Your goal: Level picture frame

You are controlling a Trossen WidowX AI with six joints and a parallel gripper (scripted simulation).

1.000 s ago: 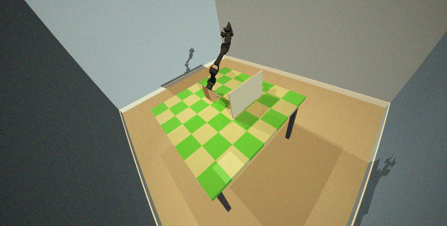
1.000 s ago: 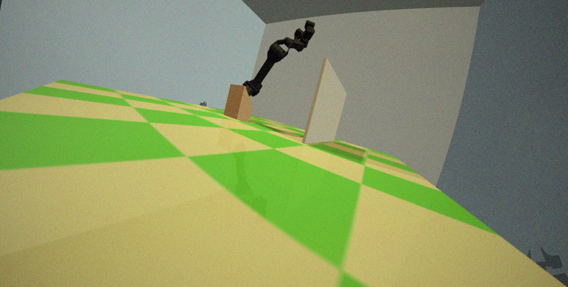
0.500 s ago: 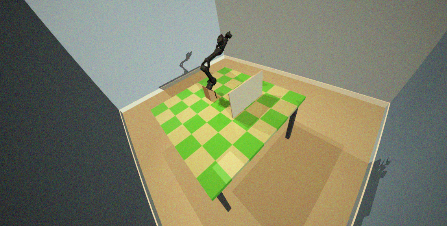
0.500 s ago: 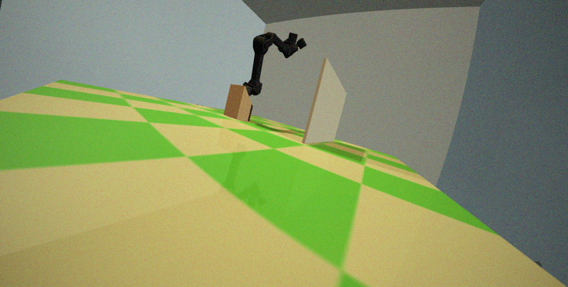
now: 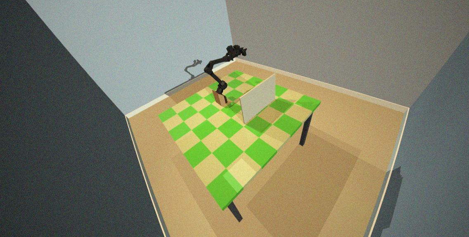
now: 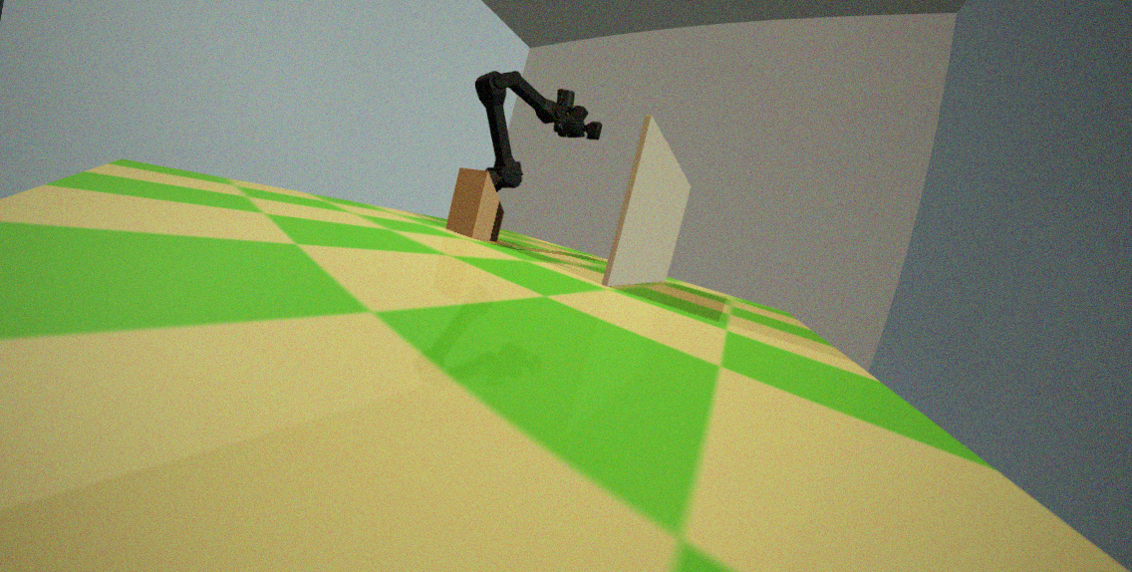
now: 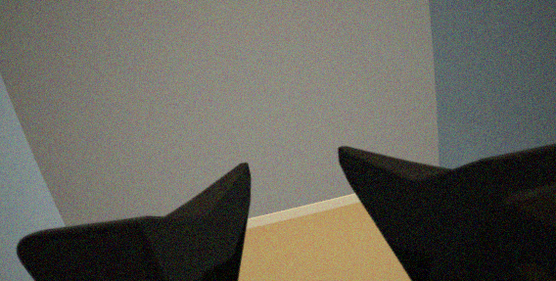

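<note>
My gripper tip is 400 mm short of the picture frame, 320 mm to the left of it and 300 mm above it. Round my gripper tip: wall panel 410 mm ahead, 340 mm to the right, 320 mm below.
</note>
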